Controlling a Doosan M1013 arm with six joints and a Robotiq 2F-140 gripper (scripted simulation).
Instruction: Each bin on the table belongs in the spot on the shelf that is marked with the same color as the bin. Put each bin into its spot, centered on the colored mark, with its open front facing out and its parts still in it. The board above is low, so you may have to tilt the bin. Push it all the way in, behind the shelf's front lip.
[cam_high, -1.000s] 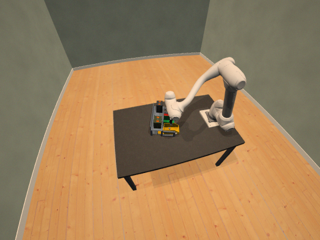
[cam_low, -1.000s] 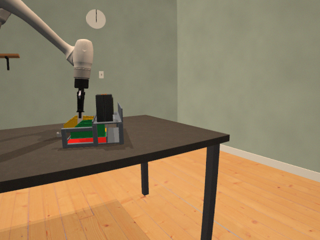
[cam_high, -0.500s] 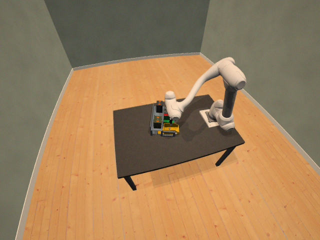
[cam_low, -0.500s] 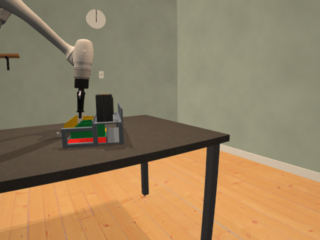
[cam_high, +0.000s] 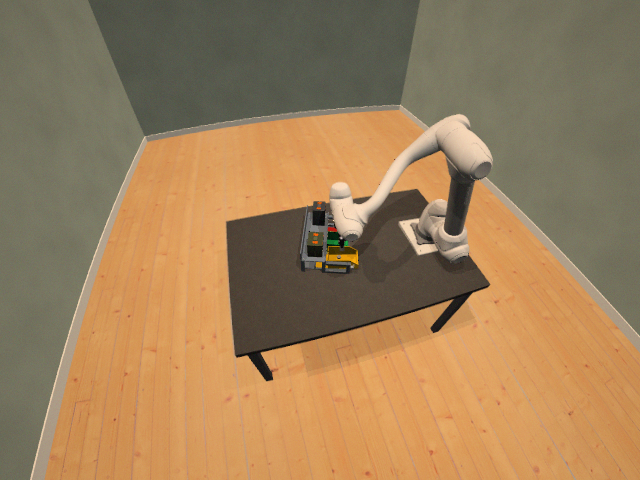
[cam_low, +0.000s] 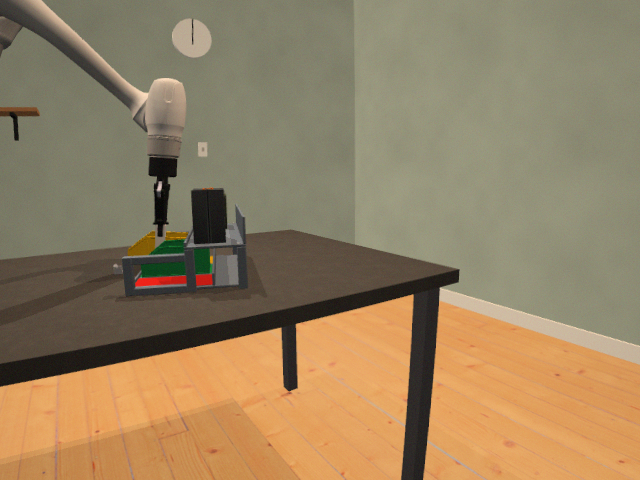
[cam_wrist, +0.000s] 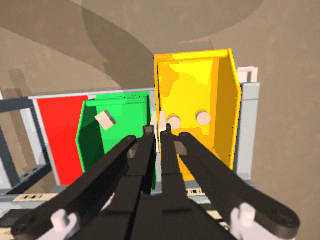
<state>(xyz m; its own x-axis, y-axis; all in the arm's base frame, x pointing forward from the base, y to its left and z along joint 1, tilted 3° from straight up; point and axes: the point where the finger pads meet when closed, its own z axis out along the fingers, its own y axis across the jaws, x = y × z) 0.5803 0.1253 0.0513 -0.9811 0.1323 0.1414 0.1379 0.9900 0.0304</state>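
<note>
Now: hand 50 mm to the right of the yellow bin and 40 mm above it. From my hand the other things lie so: green bin (70 mm to the right, 50 mm below, 40 mm ahead).
</note>
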